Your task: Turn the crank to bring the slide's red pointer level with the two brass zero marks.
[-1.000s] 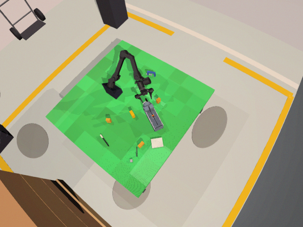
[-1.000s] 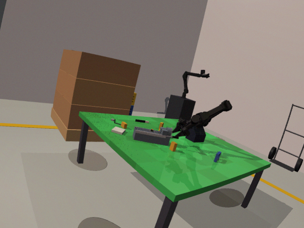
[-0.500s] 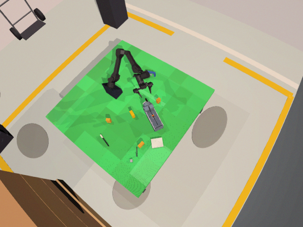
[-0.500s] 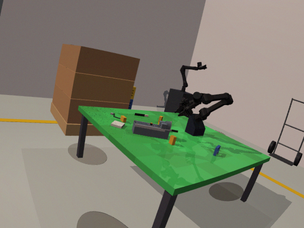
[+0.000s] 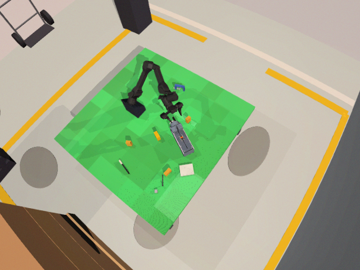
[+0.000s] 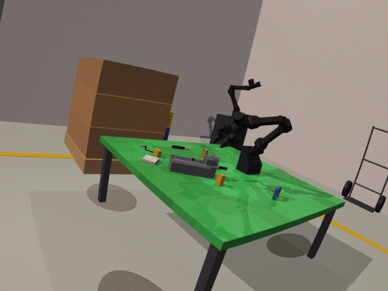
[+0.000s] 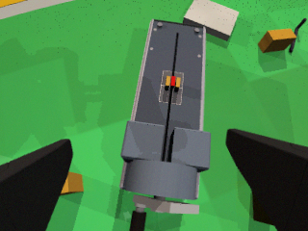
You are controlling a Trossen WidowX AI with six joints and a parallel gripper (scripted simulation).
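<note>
My gripper tip is now 130 mm above the dark handle, 70 mm past it and 40 mm to the right of it. Round my gripper tip: blue bracket 350 mm to the left, 230 mm behind, 160 mm below; then red pointer 110 mm below, 90 mm ahead, 70 mm to the right; then white pad 250 mm to the right, 250 mm ahead, 180 mm below.
</note>
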